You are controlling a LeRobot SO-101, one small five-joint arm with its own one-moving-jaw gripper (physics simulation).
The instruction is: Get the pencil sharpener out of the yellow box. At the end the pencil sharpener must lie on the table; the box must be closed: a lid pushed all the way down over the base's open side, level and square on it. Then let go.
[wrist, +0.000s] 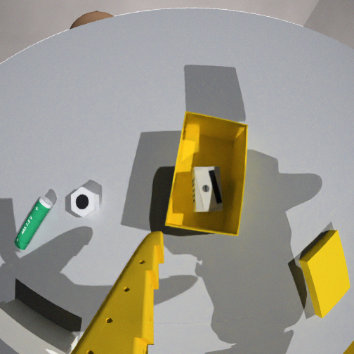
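Observation:
The yellow box base (241,175) stands open side up in the middle of the wrist view. The pencil sharpener (202,195), light grey with a dark blade and a screw, lies inside it, towards the near end. The yellow lid (326,275) lies apart from the base on the table at the lower right, its flat face up. My gripper (252,291) is open and empty. Its notched fixed jaw comes up from the bottom, with its tip just short of the base's near left corner. A sliver of the moving jaw shows in the bottom right corner; its tip is out of view.
A white hex nut (91,203) lies on the grey table (115,80) left of the box. A green AAA battery (32,224) lies farther left. A grey curved block (47,305) with a dark face is at the lower left. A brown rounded thing (92,20) shows beyond the table's far edge.

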